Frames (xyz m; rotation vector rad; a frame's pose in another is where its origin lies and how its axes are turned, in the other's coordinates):
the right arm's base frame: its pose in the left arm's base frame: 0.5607 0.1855 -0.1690 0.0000 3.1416 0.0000
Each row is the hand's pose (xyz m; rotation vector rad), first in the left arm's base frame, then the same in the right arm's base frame.
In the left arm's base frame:
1: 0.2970 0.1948 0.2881 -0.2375 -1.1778 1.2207
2: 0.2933 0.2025 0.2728 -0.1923 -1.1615 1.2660
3: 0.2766 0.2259 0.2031 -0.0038 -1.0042 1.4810
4: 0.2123 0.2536 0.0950 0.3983 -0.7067 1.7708
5: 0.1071 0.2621 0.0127 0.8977 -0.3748 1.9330
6: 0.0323 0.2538 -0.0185 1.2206 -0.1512 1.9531
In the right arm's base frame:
1: 0.2637 0.0093 -0.4571 1.2912 1.5711 0.2512
2: 0.2674 0.0170 -0.4418 1.3407 1.5622 0.2037
3: 0.2841 0.0404 -0.3721 1.6051 1.5558 0.0041
4: 0.3484 0.0681 -0.2640 1.9959 1.4920 -0.4489
5: 0.4536 0.0766 -0.1817 2.2621 1.3469 -1.0505
6: 0.5284 0.0683 -0.1505 2.3423 1.2254 -1.4638

